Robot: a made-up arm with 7 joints.
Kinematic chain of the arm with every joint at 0, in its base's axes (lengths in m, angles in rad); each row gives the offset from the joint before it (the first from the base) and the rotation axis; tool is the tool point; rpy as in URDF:
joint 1: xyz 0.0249 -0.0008 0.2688 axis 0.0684 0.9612 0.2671
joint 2: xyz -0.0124 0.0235 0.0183 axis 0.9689 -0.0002 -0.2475
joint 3: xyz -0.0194 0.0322 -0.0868 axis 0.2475 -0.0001 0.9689
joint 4: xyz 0.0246 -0.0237 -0.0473 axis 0.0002 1 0
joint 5: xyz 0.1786 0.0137 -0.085 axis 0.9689 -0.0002 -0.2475
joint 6: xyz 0.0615 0.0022 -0.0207 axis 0.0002 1 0
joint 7: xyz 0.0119 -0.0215 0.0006 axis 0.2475 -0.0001 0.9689
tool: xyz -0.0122 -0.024 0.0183 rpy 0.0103 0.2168 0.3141
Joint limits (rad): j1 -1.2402..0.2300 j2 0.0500..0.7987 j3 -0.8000..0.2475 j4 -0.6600..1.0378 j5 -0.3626..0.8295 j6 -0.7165..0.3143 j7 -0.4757..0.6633
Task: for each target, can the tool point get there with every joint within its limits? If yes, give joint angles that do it. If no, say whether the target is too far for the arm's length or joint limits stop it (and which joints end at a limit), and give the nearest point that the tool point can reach.
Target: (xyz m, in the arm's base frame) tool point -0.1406 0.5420 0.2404
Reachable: no: too far | nearest point -0.0110 0.3052 0.0371 | short by 0.338 m
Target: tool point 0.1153 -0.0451 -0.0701
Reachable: yes | joints -0.2585 0.1242 -0.5652 0.9059 0.1003 -0.5012 0.0927
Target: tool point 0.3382 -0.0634 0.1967
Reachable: yes | joints -1.1287 0.5020 -0.6117 0.3608 0.5796 -0.2956 -0.3048
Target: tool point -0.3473 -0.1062 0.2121
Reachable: no: joint limits stop it (at a limit: joint 1, joint 2, joint 3, joint 4, joint 6) | nearest point -0.1112 -0.0445 -0.0632 | short by 0.368 m
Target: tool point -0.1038 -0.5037 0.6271
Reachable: no: too far | nearest point 0.0501 -0.2149 0.3734 | short by 0.414 m
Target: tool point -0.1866 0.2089 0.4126
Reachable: no: joint limits stop it (at a limit: joint 1, joint 2, joint 3, joint 4, joint 5, joint 7) | nearest point 0.1104 0.0010 0.4955 | short by 0.372 m
